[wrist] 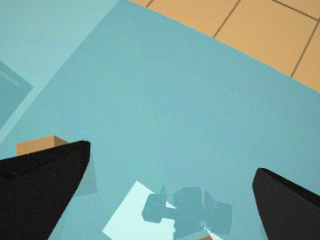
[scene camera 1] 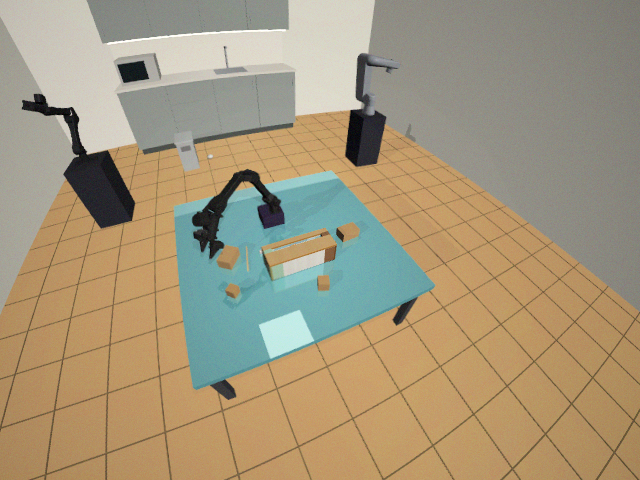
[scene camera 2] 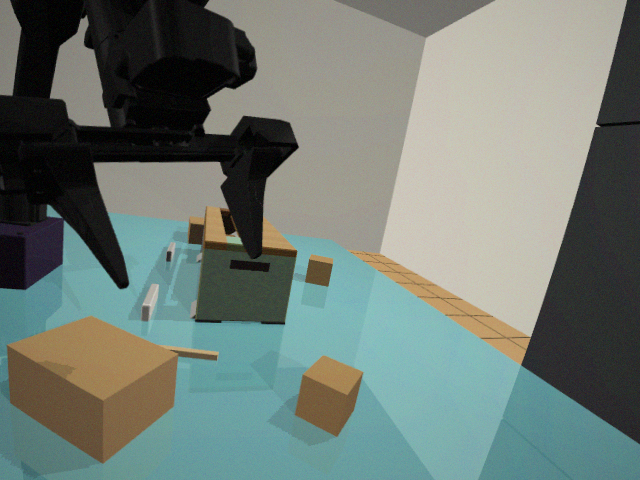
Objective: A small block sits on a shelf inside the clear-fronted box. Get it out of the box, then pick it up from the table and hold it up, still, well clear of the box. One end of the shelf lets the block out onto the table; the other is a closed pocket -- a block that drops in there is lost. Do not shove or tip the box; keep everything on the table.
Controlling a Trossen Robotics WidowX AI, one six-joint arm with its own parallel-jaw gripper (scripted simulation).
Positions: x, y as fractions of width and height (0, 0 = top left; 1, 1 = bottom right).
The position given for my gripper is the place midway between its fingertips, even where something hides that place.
Observation:
In view: my gripper (scene camera 2: 0.31, 0.56), a clear-fronted box (scene camera 2: 0.36, 0.60) and a brown box (scene camera 2: 0.15, 0.81).
The clear-fronted box shows as well in scene camera 1 (scene camera 1: 0.44, 0.54). My gripper is seen too in the wrist view (wrist: 0.54, 0.69). The wrist view misses the clear-fronted box: it is out of frame.

